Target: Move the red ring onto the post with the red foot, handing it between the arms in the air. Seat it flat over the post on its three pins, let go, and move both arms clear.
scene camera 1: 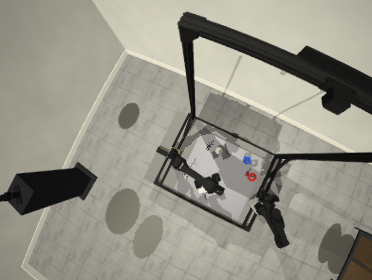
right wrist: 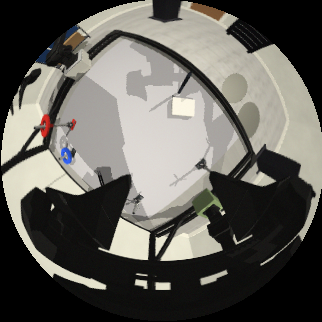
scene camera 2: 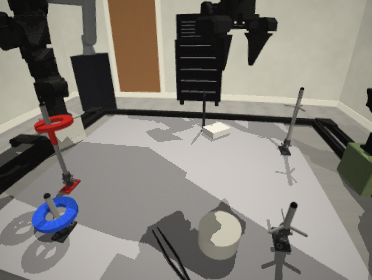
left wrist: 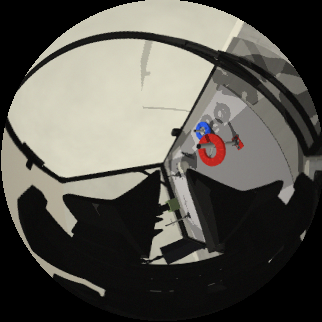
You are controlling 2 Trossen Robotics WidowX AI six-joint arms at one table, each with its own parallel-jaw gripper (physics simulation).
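Places are measured from the left arm's base along level axes (x ahead, y left, z up), in millimetres.
Pixels of known places: left gripper, fingertip midpoint: (scene camera 1: 260, 186) (scene camera 2: 36, 54) (left wrist: 172, 172); right gripper, fingertip midpoint: (right wrist: 170, 176) (scene camera 2: 237, 68) (left wrist: 162, 224); left arm's base at its link origin: (scene camera 1: 258, 206) (right wrist: 71, 60); right arm's base at its link origin: (scene camera 1: 173, 153) (right wrist: 211, 210) (left wrist: 167, 206).
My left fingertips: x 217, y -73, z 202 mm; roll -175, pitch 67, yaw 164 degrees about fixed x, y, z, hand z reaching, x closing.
For each thing: its top centre in the pictures, then the offset to it from my left fingertips. "*": a spot on its surface instead.
- red ring at its top centre: (scene camera 2: 53, 120) (left wrist: 208, 149) (right wrist: 43, 125) (scene camera 1: 252, 177) dx +51, dy -19, dz -119 mm
- post with the red foot, surface spot: (scene camera 2: 70, 186) (left wrist: 234, 141) (right wrist: 71, 126) * dx +59, dy -34, dz -269 mm
- blue ring at its top centre: (scene camera 2: 54, 211) (left wrist: 201, 130) (right wrist: 64, 155) dx +160, dy -96, dz -224 mm
- pale cylinder at its top centre: (scene camera 2: 219, 227) (left wrist: 180, 167) dx +377, dy +54, dz -240 mm
- white box at its top centre: (scene camera 2: 216, 127) (right wrist: 183, 106) dx +178, dy +390, dz -255 mm
The red ring (scene camera 1: 255, 178) (scene camera 2: 62, 128) (left wrist: 214, 162) (right wrist: 45, 117) lies around the upper part of the post with the red foot (scene camera 2: 70, 186) (left wrist: 240, 143) (right wrist: 73, 124). It looks roughly level, with a red piece just beneath it on the post; the pins are mostly hidden. My left gripper (left wrist: 172, 172) is partly open and empty, apart from the ring. In scene camera 2 the left arm stands behind the ring, and its fingers cannot be made out. My right gripper (scene camera 2: 237, 65) (right wrist: 170, 176) is wide open and empty, high above the table and far from the ring.
A blue ring (scene camera 2: 70, 220) (right wrist: 66, 156) is around a nearby black-footed post. A pale cylinder (scene camera 2: 227, 240), thin dark rods (scene camera 2: 170, 256), a white box (scene camera 2: 216, 130) (right wrist: 183, 106) and two pinned posts (scene camera 2: 294, 125) (scene camera 2: 290, 217) stand or lie elsewhere. A dark frame surrounds the table.
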